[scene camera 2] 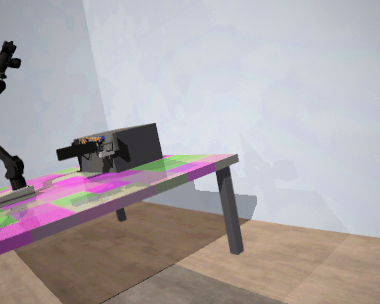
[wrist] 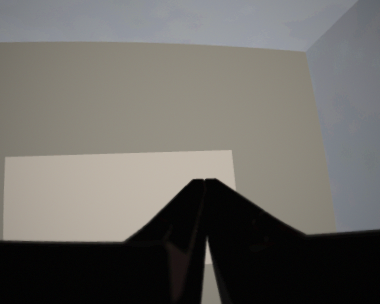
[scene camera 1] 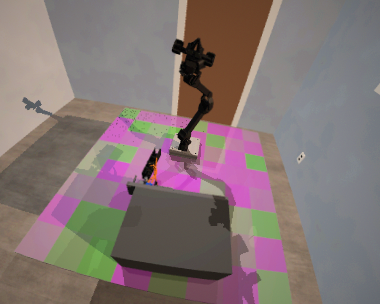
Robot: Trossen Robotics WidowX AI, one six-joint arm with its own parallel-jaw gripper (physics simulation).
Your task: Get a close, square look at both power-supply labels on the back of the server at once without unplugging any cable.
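Where they show: gripper, fingertip midpoint: (scene camera 2: 12, 41) (wrist: 204, 191) (scene camera 1: 198, 38); arm's base, link origin: (scene camera 2: 19, 188) (scene camera 1: 183, 147).
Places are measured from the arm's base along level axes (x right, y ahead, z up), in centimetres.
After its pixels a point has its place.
The server (scene camera 1: 175, 230) @(y 64.1, x -8.0, z 15.8 cm) (scene camera 2: 141, 147) @(y 65.2, x 13.5, z 4.5 cm) is a dark grey box lying flat on the table. Orange cables (scene camera 1: 155, 171) @(y 34.3, x 9.6, z 11.2 cm) (scene camera 2: 91, 140) and a black jointed part (scene camera 1: 150, 165) @(y 29.8, x 14.0, z 9.6 cm) (scene camera 2: 75, 151) @(y 27.5, x 15.0, z 11.4 cm) stick out from its end on the robot's side. The two power-supply labels cannot be made out in the scene views, and the server does not show in the wrist view. My gripper (scene camera 1: 198, 41) @(y 12.8, x -1.8, z 71.9 cm) (wrist: 204, 191) @(y 12.8, x -1.8, z 71.9 cm) is shut and empty, high above the arm's base and well away from the server. It points upward, with its tips touching in the wrist view.
The arm base (scene camera 1: 184, 148) @(y 3.0, x -1.3, z 2.4 cm) (scene camera 2: 17, 196) @(y -3.4, x 9.1, z -2.2 cm) stands on the pink and green checkered table (scene camera 1: 267, 252) @(y 59.1, x -56.8, z -4.8 cm) (scene camera 2: 170, 183) @(y 44.5, x 64.2, z -6.6 cm). A brown door (scene camera 1: 227, 55) is behind the arm. A wall outlet (scene camera 1: 301, 157) is on the right. The wrist view shows a pale rectangle (wrist: 100, 195) on a tan surface and blue-grey surfaces.
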